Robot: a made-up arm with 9 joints. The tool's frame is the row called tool.
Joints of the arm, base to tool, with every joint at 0 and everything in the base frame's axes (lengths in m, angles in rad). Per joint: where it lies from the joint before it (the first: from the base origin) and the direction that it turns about. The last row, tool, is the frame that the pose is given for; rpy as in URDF.
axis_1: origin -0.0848 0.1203 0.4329 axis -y
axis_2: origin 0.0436 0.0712 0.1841 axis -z
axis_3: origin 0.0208 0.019 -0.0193 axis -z
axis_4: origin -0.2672 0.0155 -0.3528 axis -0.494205 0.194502 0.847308
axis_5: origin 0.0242 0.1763 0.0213 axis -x
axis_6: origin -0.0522 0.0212 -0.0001 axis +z
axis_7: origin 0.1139 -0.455 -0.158 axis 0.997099 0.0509 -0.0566
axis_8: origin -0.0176 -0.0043 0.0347 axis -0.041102 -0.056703 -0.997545
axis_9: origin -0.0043 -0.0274 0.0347 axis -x
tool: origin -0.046 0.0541 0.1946 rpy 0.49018 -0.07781 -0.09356
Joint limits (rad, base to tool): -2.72..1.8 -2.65..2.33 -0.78..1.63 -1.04..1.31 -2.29..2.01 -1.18..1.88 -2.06..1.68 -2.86..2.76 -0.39..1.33
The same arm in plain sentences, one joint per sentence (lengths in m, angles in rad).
The arm has nine revolute joints in a row. What follows holds with every joint at zero, and every direction is one of the base frame's.
Joint 1 sits 0.0848 m along -x and 0.1203 m along +y and 0.4329 m along +z from the base frame's origin and rotates about -y, from -2.7200 to 1.8000 rad.
Joint 2 sits 0.0436 m along +x and 0.0712 m along +y and 0.1841 m along +z from joint 1 and rotates about -z, from -2.6500 to 2.3300 rad.
Joint 3 sits 0.0208 m along +x and 0.0190 m along +y and 0.0193 m along -z from joint 2 and rotates about -z, from -0.7800 to 1.6300 rad.
Joint 4 sits 0.2672 m along -x and 0.0155 m along +y and 0.3528 m along -z from joint 3 and rotates about the direction (-0.494205, 0.194502, 0.847308), from -1.0400 to 1.3100 rad.
Joint 5 sits 0.0242 m along +x and 0.1763 m along +y and 0.0213 m along +z from joint 4 and rotates about -x, from -2.2900 to 2.0100 rad.
Joint 6 sits 0.0522 m along -x and 0.0212 m along +y and 0.0001 m along -z from joint 5 and rotates about +z, from -1.1800 to 1.8800 rad.
Joint 7 sits 0.1139 m along +x and 0.4550 m along -y and 0.1580 m along -z from joint 6 and rotates about the direction (0.997099, 0.0509, -0.0566), from -2.0600 to 1.6800 rad.
Joint 8 sits 0.0176 m along -x and 0.0043 m along -y and 0.0347 m along +z from joint 7 and rotates about the direction (-0.041102, -0.056703, -0.997545), from -2.8600 to 2.7600 rad.
Joint 9 sits 0.0043 m along -x and 0.0274 m along -y and 0.0347 m along +z from joint 8 and rotates about -x, from -0.3900 to 1.3300 rad.
The tool frame, which is the frame that the pose is given for, sits 0.0460 m along -x and 0.0541 m along +y and 0.1946 m along +z from joint 9; its axes are the base frame's turned by roll 0.4902, pitch -0.0778 and yaw -0.0936 rad (as in URDF: about the fixed x, then y, then z).

